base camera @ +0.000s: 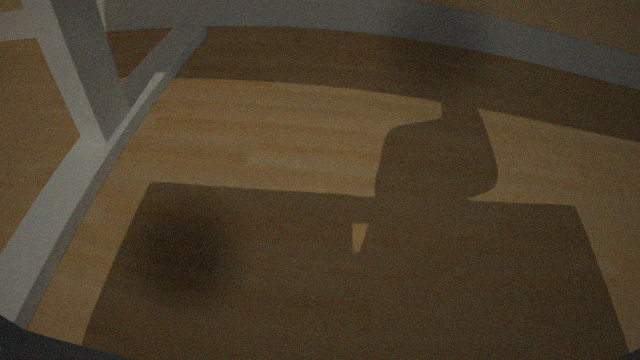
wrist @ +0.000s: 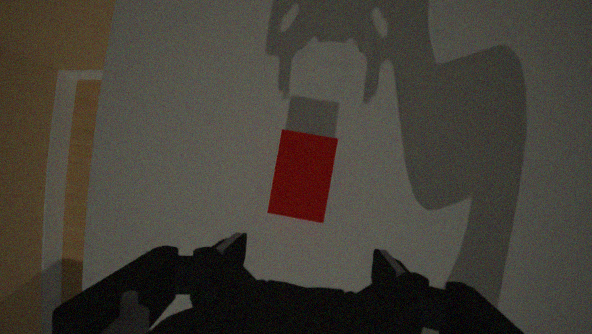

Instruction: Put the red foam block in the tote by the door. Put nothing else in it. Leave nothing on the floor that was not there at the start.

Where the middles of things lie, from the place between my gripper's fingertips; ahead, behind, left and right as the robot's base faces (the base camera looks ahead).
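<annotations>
Red foam block [wrist: 304,165]: my hand is 110 mm above it, 50 mm short of it and 10 mm to the right of it.
</annotations>
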